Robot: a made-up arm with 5 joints. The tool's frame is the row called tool.
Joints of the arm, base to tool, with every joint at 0 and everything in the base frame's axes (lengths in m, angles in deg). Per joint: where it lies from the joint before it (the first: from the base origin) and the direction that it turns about. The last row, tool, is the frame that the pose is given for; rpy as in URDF.
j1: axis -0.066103 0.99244 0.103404 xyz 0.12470 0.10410 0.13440
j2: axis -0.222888 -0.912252 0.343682 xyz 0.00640 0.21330 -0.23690
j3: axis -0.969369 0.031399 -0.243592 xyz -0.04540 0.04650 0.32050
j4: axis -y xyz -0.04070 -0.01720 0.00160
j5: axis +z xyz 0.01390 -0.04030 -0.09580
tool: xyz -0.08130 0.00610 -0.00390 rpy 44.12 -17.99 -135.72
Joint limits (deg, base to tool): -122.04..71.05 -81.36..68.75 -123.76..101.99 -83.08..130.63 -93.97..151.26
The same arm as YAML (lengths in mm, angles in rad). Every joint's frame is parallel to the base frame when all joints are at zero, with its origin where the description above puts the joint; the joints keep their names.
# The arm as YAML. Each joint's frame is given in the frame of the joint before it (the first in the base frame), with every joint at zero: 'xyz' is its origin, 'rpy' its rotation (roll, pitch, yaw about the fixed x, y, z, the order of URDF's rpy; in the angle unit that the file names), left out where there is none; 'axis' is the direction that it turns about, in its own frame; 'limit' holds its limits. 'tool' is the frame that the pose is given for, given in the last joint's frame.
units:
  length: mm
  angle: rad
joints:
  - name: j1
    type: revolute
    origin:
      xyz: [124.7, 104.1, 134.4]
    axis: [-0.066103, 0.99244, 0.103404]
    limit:
      lower: -2.13
      upper: 1.2401
  - name: j2
    type: revolute
    origin:
      xyz: [6.4, 213.3, -236.9]
    axis: [-0.222888, -0.912252, 0.343682]
    limit:
      lower: -1.42
      upper: 1.1999
  - name: j3
    type: revolute
    origin:
      xyz: [-45.4, 46.5, 320.5]
    axis: [-0.969369, 0.031399, -0.243592]
    limit:
      lower: -2.16
      upper: 1.7801
  - name: j4
    type: revolute
    origin:
      xyz: [-40.7, -17.2, 1.6]
    axis: "-y"
    limit:
      lower: -1.45
      upper: 2.2799
  - name: j5
    type: revolute
    origin:
      xyz: [13.9, -40.3, -95.8]
    axis: "+z"
    limit:
      lower: -1.6401
      upper: 2.64
tool:
  origin:
    xyz: [-81.3, 6.1, -3.9]
    rpy: [0.77, -0.314, -2.3688]

